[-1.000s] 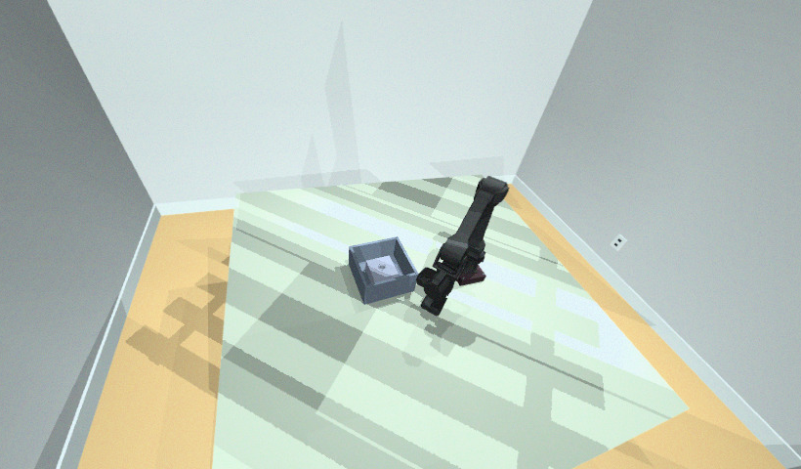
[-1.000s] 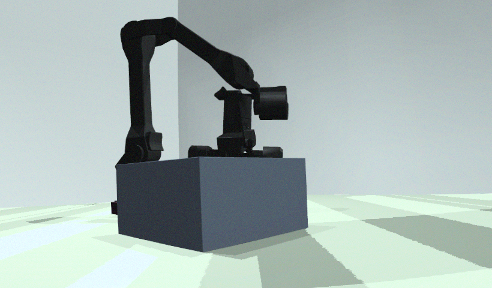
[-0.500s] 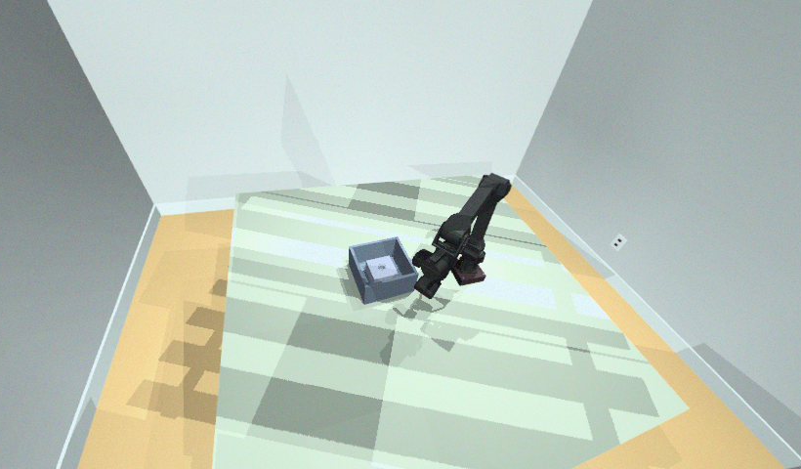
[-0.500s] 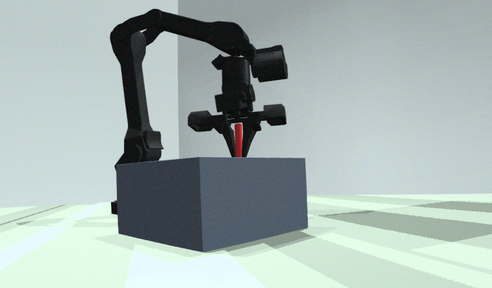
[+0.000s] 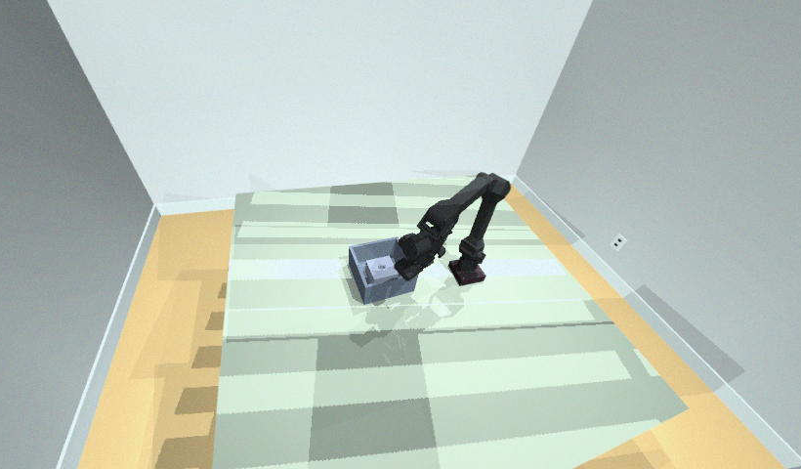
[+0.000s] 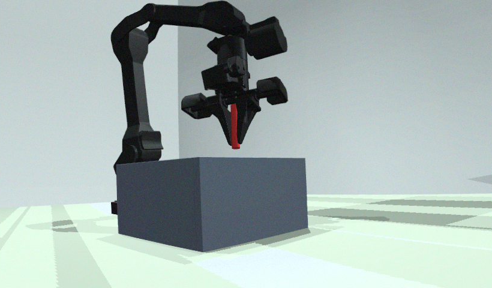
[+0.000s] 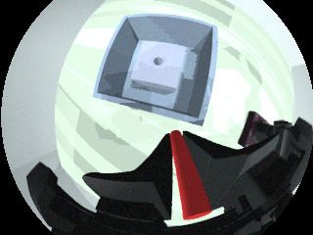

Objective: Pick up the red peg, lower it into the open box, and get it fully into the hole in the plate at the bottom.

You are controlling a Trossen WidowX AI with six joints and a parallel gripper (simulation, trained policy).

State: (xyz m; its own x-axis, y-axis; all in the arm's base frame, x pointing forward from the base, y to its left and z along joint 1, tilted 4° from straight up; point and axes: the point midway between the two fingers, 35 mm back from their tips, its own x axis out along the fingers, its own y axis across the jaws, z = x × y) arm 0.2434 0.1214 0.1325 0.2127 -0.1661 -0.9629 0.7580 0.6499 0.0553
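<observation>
The blue-grey box is 80 mm ahead of my gripper tip, 90 mm to the right of it and 100 mm below it. The rest, counted from my gripper tip: red peg 10 mm behind, 10 mm to the left, 30 mm above.
</observation>
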